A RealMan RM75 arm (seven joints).
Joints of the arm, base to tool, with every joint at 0 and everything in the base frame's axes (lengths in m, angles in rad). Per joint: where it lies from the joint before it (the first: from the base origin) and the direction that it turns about. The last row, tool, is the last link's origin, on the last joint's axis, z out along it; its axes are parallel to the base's.
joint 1: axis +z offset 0 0 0.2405
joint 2: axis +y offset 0 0 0
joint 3: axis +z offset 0 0 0.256
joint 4: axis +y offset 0 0 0
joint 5: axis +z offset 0 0 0.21
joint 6: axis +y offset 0 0 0
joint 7: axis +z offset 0 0 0.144
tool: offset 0 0 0
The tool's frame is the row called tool.
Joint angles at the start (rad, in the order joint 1, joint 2, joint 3, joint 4, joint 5, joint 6, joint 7):
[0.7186 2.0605 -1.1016 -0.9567 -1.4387 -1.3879 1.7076]
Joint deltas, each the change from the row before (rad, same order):
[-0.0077 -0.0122 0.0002 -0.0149 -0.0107 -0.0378 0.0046]
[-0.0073 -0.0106 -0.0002 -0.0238 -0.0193 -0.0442 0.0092]
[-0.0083 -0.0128 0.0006 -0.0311 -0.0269 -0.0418 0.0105]
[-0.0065 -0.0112 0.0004 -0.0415 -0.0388 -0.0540 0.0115]
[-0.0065 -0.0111 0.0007 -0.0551 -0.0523 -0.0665 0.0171]
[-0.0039 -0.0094 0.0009 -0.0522 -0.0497 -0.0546 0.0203]
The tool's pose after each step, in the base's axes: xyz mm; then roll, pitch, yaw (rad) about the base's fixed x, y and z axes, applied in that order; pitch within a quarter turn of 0, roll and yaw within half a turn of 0. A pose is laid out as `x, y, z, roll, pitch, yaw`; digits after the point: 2 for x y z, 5 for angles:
79.61, 388.77, 38.03, -3.03431, 0.79695, -0.15509
81.02, 382.87, 41.54, -3.05303, 0.76542, -0.13433
83.12, 377.41, 46.09, -3.06172, 0.72433, -0.10693
84.31, 370.01, 49.95, -3.07721, 0.66822, -0.07063
85.80, 360.80, 54.05, -3.09952, 0.59354, -0.03076
87.20, 353.58, 57.97, -3.11665, 0.52252, -0.00126

